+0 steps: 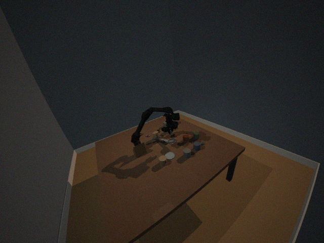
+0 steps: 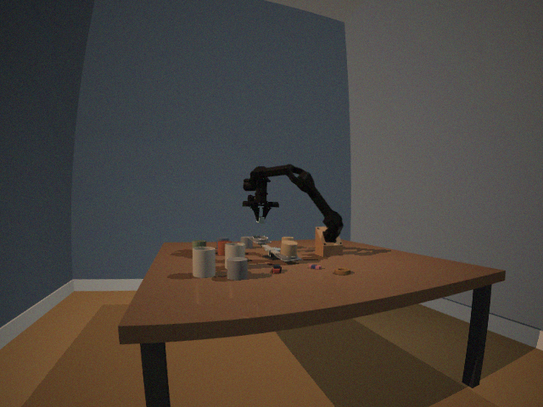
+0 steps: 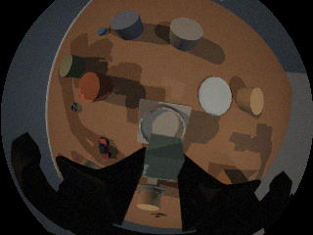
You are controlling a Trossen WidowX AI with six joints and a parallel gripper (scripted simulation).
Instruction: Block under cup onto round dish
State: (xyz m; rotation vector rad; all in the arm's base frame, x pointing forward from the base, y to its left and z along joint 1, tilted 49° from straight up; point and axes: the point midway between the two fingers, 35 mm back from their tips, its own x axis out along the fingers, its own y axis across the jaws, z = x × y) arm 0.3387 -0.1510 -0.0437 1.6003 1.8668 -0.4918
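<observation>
The round dish is 100 mm behind my gripper tip, 100 mm to the right of it and 170 mm below it. Round my gripper tip: small grey balance: 20 mm behind, 130 mm to the left, 150 mm below; tan cup: 200 mm behind, 160 mm to the right, 130 mm below; pale green block: 10 mm above.
</observation>
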